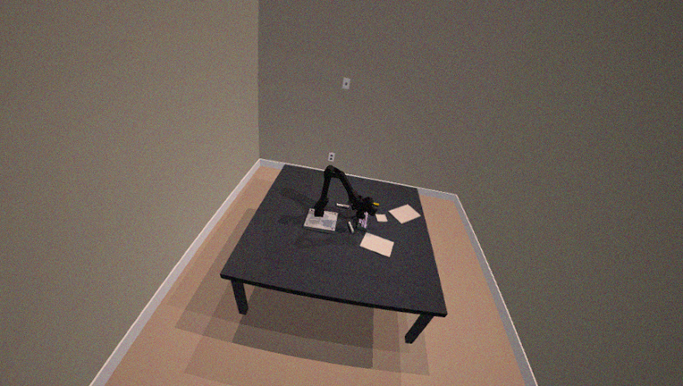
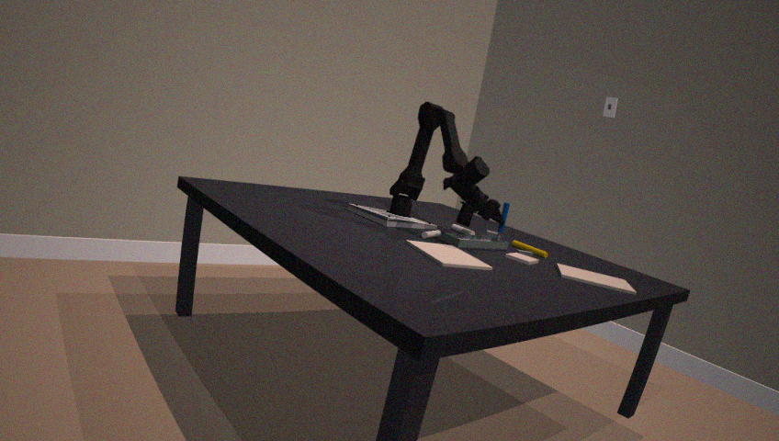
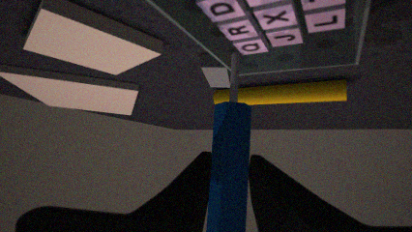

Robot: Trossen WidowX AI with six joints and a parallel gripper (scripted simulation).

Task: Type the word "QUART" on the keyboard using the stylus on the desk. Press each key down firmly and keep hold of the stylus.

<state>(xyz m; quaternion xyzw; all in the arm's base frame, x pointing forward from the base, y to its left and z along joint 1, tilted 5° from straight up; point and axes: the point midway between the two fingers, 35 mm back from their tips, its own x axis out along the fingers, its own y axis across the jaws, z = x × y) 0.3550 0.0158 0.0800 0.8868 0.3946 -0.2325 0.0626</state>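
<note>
Now: the white block 11 cm ahead of my gripper tip, 8 cm below it and 3 cm to the right of it. From my gripper tip the other things lie so: blue stylus (1 cm below); yellow cylinder (14 cm to the left, 7 cm below, 5 cm ahead); grey stylus tip (5 cm below).
</note>
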